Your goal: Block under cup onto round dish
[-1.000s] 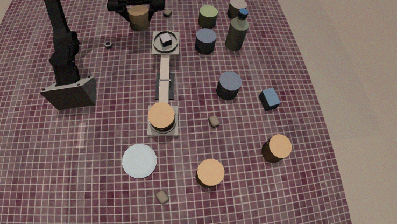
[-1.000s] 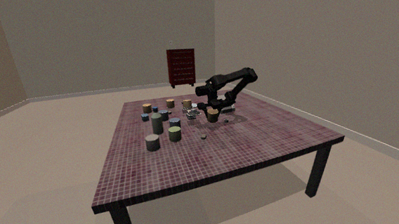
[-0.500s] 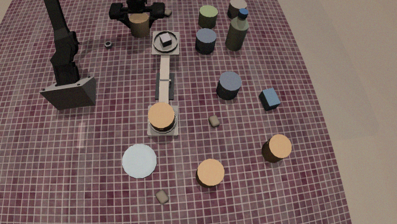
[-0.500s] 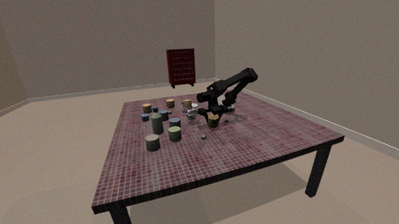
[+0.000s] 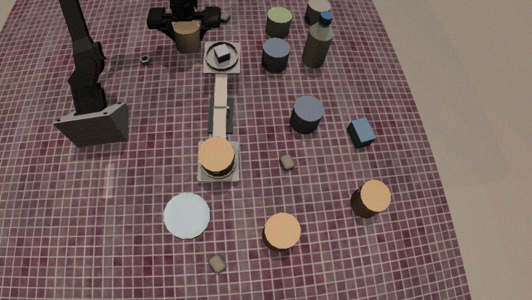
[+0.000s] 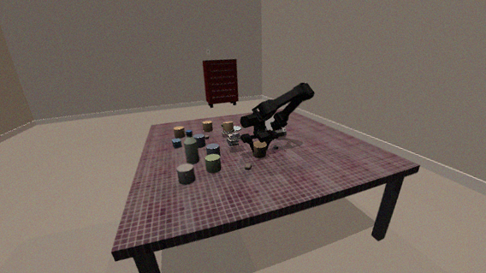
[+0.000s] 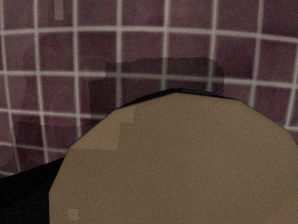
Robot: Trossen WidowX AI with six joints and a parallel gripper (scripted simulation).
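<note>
Right now my gripper tip is 80 mm short of the grey block, 130 mm to the left of it and 60 mm below it. Also, from my gripper tip: green cylinder: 260 mm ahead, 40 mm to the left, 10 mm above; then nut: 130 mm behind, 30 mm to the right, 20 mm below; then bottle: 340 mm ahead, 110 mm to the right, 90 mm above.
</note>
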